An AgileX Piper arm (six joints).
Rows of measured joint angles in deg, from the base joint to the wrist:
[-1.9 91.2 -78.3 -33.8 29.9 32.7]
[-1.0 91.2 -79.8 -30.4 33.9 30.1]
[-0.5 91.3 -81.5 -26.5 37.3 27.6]
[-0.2 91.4 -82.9 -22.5 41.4 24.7]
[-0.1 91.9 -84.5 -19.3 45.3 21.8]
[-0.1 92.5 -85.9 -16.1 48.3 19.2]
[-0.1 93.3 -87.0 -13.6 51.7 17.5]
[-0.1 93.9 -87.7 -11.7 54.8 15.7]
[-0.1 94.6 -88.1 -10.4 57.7 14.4]
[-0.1 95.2 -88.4 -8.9 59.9 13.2]
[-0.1 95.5 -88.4 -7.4 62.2 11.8]
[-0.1 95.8 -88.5 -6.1 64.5 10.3]
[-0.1 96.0 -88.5 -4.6 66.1 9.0]
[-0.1 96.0 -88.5 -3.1 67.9 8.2]
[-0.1 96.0 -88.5 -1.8 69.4 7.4]
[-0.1 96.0 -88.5 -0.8 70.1 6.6]
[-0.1 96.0 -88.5 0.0 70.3 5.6]
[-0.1 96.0 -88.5 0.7 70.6 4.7]
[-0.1 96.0 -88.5 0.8 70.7 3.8]
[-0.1 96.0 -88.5 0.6 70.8 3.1]
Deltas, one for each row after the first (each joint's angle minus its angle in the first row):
[0.9 0.0 -1.5 3.4 4.0 -2.6]
[1.4 0.1 -3.2 7.3 7.4 -5.1]
[1.7 0.2 -4.6 11.3 11.5 -8.0]
[1.8 0.7 -6.2 14.5 15.4 -10.9]
[1.8 1.3 -7.6 17.7 18.4 -13.5]
[1.8 2.1 -8.7 20.2 21.8 -15.2]
[1.8 2.7 -9.4 22.1 24.9 -17.0]
[1.8 3.4 -9.8 23.4 27.8 -18.3]
[1.8 4.0 -10.1 24.9 30.0 -19.5]
[1.8 4.3 -10.1 26.4 32.3 -20.9]
[1.8 4.6 -10.2 27.7 34.6 -22.4]
[1.8 4.8 -10.2 29.2 36.2 -23.7]
[1.8 4.8 -10.2 30.7 38.0 -24.5]
[1.8 4.8 -10.2 32.0 39.5 -25.3]
[1.8 4.8 -10.2 33.0 40.2 -26.1]
[1.8 4.8 -10.2 33.8 40.4 -27.1]
[1.8 4.8 -10.2 34.5 40.7 -28.0]
[1.8 4.8 -10.2 34.6 40.8 -28.9]
[1.8 4.8 -10.2 34.4 40.9 -29.6]

